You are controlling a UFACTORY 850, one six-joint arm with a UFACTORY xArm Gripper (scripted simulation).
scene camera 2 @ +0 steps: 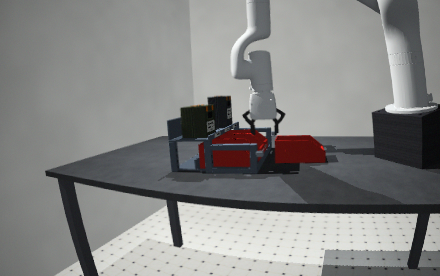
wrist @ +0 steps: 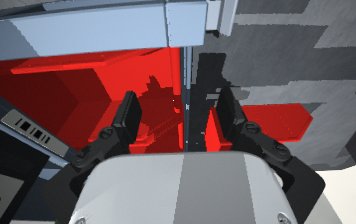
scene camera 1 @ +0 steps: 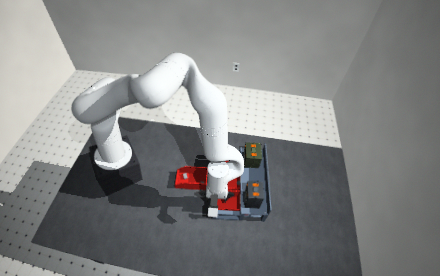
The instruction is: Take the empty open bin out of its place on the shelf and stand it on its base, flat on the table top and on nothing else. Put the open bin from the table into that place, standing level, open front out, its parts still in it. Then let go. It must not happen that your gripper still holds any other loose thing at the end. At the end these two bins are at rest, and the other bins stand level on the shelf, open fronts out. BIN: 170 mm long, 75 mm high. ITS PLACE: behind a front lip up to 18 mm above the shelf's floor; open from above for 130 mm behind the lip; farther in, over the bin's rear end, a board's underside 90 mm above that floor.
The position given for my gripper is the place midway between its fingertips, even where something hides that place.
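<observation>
Here is my gripper (scene camera 2: 264, 135), and I can see it from my wrist as well: the same gripper (wrist: 178, 99).
</observation>
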